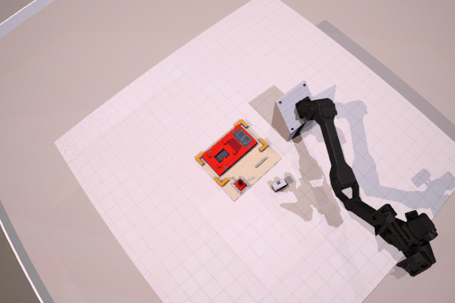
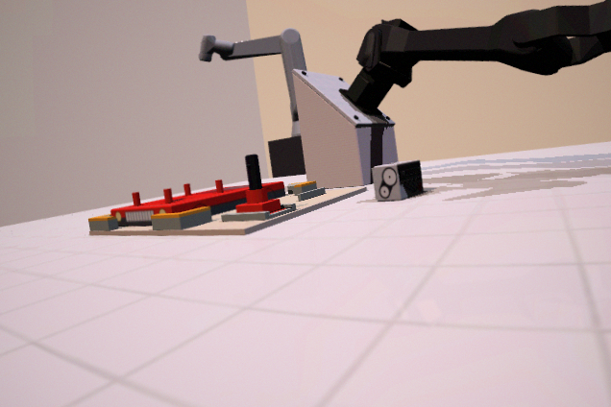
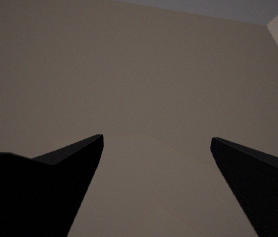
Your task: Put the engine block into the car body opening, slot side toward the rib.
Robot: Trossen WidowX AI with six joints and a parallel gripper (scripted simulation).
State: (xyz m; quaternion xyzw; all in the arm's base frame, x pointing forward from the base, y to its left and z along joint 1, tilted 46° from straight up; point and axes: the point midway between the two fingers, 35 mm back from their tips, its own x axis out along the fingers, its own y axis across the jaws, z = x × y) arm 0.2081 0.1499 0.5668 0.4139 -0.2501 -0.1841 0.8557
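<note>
The engine block is 430 mm below my gripper tip, 340 mm to the right of it and 20 mm ahead of it.
</note>
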